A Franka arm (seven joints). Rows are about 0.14 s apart.
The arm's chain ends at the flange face. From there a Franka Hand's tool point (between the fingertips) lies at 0.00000 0.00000 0.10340 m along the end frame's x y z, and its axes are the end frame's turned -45 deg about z.
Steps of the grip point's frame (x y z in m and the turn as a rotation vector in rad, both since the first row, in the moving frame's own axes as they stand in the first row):
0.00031 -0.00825 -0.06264 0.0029 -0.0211 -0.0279
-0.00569 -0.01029 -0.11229 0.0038 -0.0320 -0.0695
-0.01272 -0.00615 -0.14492 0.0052 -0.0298 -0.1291
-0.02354 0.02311 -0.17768 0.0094 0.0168 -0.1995
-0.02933 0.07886 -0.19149 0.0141 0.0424 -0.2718
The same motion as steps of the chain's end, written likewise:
-0.00388 -0.00741 -0.06262 -0.0129 -0.0170 -0.0279
-0.00876 -0.00540 -0.11224 -0.0199 -0.0253 -0.0695
-0.01091 0.00269 -0.14487 -0.0174 -0.0247 -0.1291
-0.00065 0.03494 -0.17766 0.0185 0.0052 -0.1995
0.03354 0.08086 -0.19139 0.0400 0.0200 -0.2718

